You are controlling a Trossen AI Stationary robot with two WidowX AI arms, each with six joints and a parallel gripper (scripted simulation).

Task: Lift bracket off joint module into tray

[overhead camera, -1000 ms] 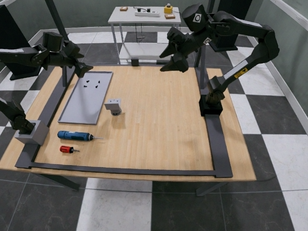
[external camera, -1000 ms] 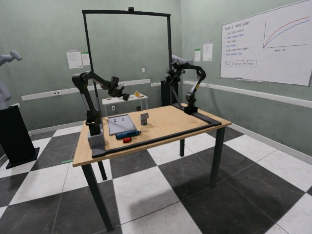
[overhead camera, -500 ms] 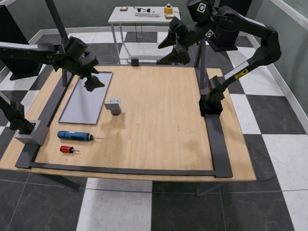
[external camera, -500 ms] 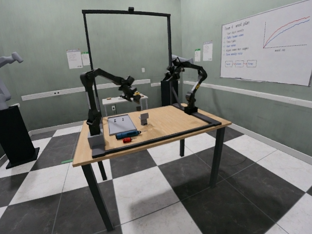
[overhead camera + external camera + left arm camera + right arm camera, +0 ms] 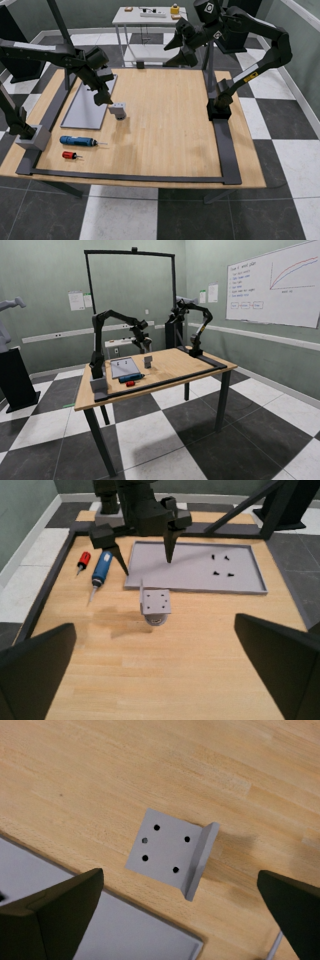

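Now: the grey bracket 1 cm behind my right hand, 3 cm to the left of it and 12 cm below it. From my right hand the other things lie so: red screwdriver 18 cm ahead, 21 cm to the right, 18 cm below; then round joint module 1 cm behind, 3 cm to the left, 16 cm below; then grey tray 17 cm behind, 13 cm to the right, 19 cm below.
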